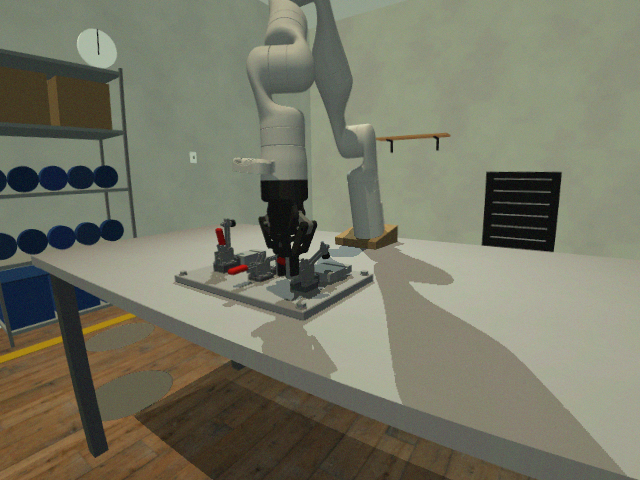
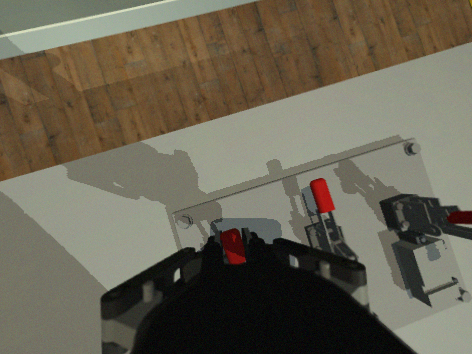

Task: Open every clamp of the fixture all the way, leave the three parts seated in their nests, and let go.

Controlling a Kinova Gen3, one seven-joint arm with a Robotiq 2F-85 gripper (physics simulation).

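Where they show: gripper, fingertip midpoint: (image 1: 287,276) (image 2: 232,238); arm's base at its link origin: (image 1: 368,233).
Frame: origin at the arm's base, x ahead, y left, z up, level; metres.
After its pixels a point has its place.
The fixture plate (image 1: 201,281) @[z -0.020, x 0.563, y 0.023 m] (image 2: 260,202) @[z -0.020, x 0.521, y 0.166 m] carries three clamps with red handles. My gripper (image 1: 287,269) @[z 0.013, x 0.492, y 0.208 m] (image 2: 232,238) @[z 0.013, x 0.492, y 0.208 m] points down and is shut on the red handle of the near clamp (image 1: 306,280) @[z -0.002, x 0.451, y 0.210 m]. That clamp's arm (image 1: 316,256) slopes up, its black tip raised above the near part (image 1: 333,269) @[z 0.001, x 0.376, y 0.204 m]. The middle clamp (image 1: 261,269) @[z 0.001, x 0.473, y 0.102 m] (image 2: 325,237) @[z 0.010, x 0.478, y 0.103 m] has its red handle (image 1: 238,269) @[z 0.014, x 0.528, y 0.110 m] (image 2: 322,195) @[z 0.016, x 0.526, y 0.104 m] lying low and outward; its arm is partly hidden. The far clamp (image 1: 224,259) @[z 0.008, x 0.496, y -0.003 m] (image 2: 410,215) @[z 0.007, x 0.488, y -0.007 m] has its arm upright, beside the far part (image 1: 251,255) @[z 0.003, x 0.425, y -0.008 m]. The middle part is hidden behind the gripper.
Bolts (image 1: 301,305) (image 2: 412,148) stand at the plate's corners. The plate lies on the table (image 1: 465,320) @[z -0.035, x 0.355, y 0.456 m] (image 2: 240,145) @[z -0.035, x 0.601, y 0.181 m], in front of the arm's wooden base (image 1: 390,236) @[z -0.010, x -0.046, y 0.051 m]. A shelf rack (image 1: 126,155) stands at the left beyond the table, and a black drawer cabinet (image 1: 522,209) at the back right.
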